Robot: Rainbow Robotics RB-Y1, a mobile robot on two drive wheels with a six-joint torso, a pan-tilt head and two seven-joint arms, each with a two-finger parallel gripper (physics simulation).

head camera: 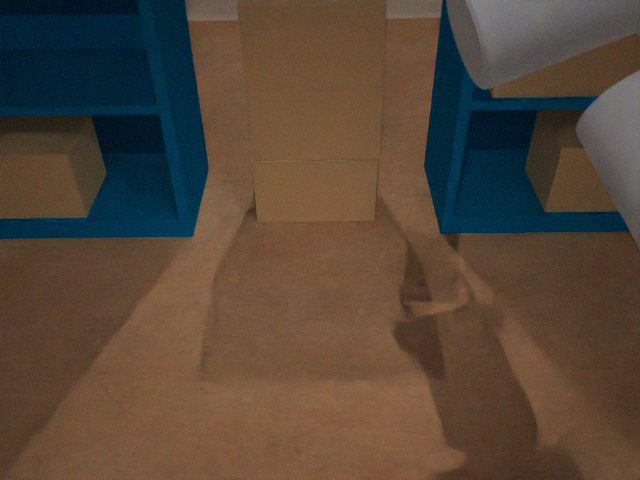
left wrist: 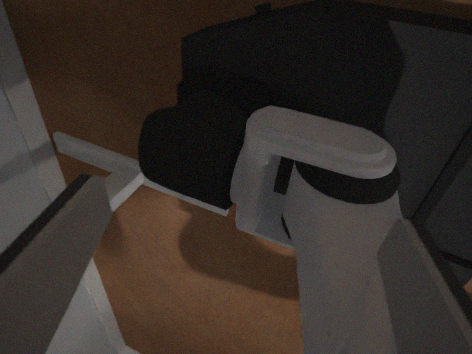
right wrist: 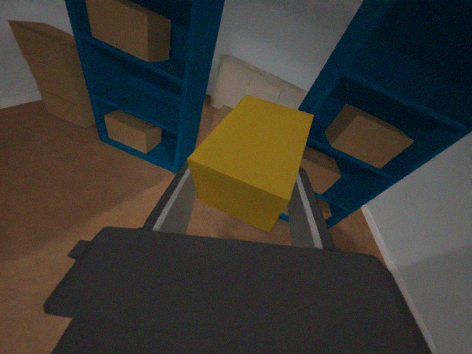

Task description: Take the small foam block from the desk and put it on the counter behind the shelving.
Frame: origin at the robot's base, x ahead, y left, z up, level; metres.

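Where they show: left gripper, fingertip midpoint: point(left wrist: 246, 215); right gripper, fingertip midpoint: point(right wrist: 243, 173).
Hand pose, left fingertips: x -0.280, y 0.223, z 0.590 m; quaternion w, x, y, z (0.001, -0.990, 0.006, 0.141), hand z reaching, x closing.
Note:
After its pixels a point has its place.
The small foam block, a yellow box shape point(right wrist: 252, 150) {y -0.108, x 0.695, z 1.378 m}, is held in my right gripper point(right wrist: 243, 173) {y -0.109, x 0.698, z 1.357 m}, tilted between the two fingers and off the floor. My left gripper point(left wrist: 246, 215) {y 0.223, x -0.280, z 0.590 m} is open, with nothing between its fingers. The shelving is two blue units, one at the left point(head camera: 188, 155) {y 0.467, x 2.029, z 0.264 m} point(right wrist: 197, 90) {y 0.467, x 2.106, z 0.885 m} and one at the right point(head camera: 439, 155) {y -0.448, x 2.078, z 0.221 m} point(right wrist: 345, 60) {y -0.448, x 1.892, z 1.477 m}, with a gap between them. A pale, low, panelled piece that looks like the counter point(right wrist: 245, 80) {y 0.334, x 4.009, z 0.725 m} stands against the back wall beyond the gap in the right wrist view. The desk cannot be made out.
A tall stack of cardboard boxes point(head camera: 315, 124) {y 0.008, x 1.976, z 0.413 m} stands in the gap, with a strip of floor on each side. Other cartons point(head camera: 41, 180) {y 0.960, x 1.909, z 0.243 m} point(right wrist: 132, 131) {y 0.988, x 1.909, z 0.302 m} sit on the shelves. A tall carton point(right wrist: 60, 75) {y 1.745, x 1.975, z 0.523 m} stands left of the left unit. A wall runs along the right in the right wrist view.

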